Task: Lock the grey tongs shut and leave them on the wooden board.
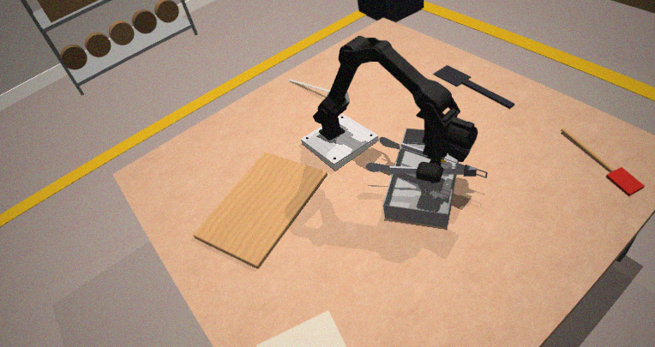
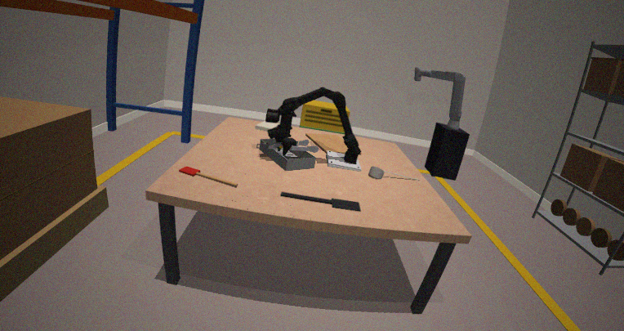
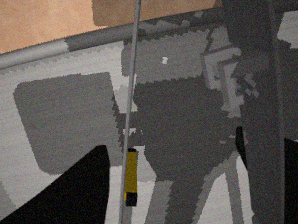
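Right now my gripper tip is 2 cm past the grey roasting tin and 2 cm to the left of it. From my gripper tip the other things lie so: wooden board 27 cm behind, 43 cm to the right, 2 cm below; black spatula 25 cm behind, 40 cm to the left, 3 cm below; red spatula 28 cm ahead, 38 cm to the left, 2 cm below.
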